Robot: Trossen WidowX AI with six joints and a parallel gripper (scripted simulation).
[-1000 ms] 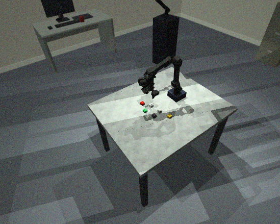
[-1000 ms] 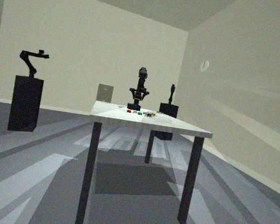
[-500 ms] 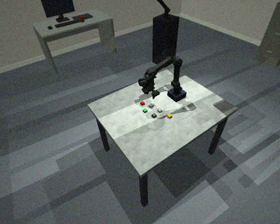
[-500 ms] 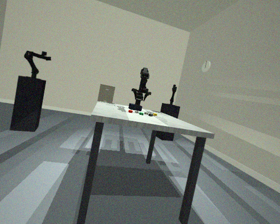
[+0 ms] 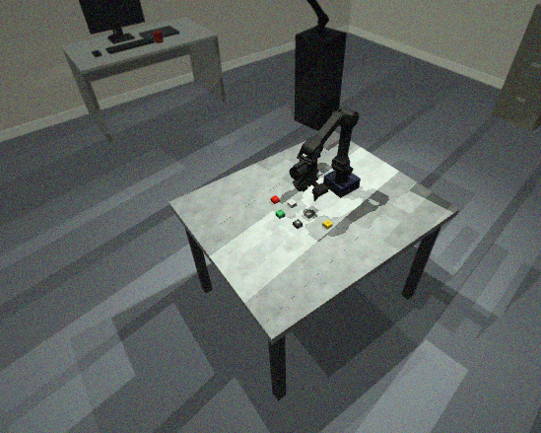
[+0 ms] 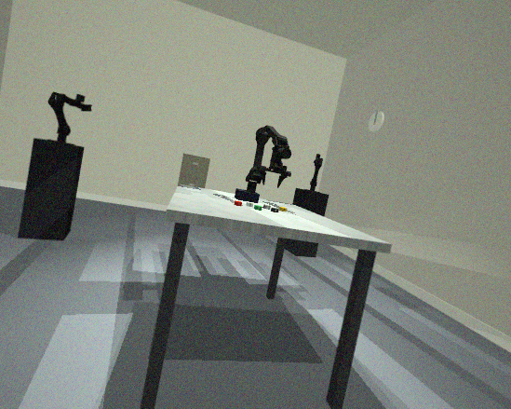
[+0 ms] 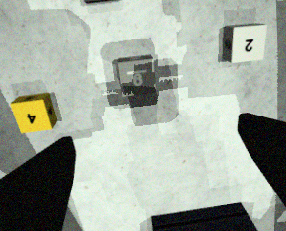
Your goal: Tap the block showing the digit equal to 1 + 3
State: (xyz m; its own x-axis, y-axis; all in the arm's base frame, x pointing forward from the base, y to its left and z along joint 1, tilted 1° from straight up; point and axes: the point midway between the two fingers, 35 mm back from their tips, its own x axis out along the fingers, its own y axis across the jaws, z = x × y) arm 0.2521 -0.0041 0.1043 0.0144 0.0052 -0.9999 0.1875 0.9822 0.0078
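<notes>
The yellow block is 11 cm to the left of my gripper tip, 11 cm below it and 1 cm behind it. Round my gripper tip: black block 11 cm below, 8 cm ahead, 1 cm to the left; then white block 11 cm below, 10 cm to the right; then grey block 11 cm below.
</notes>
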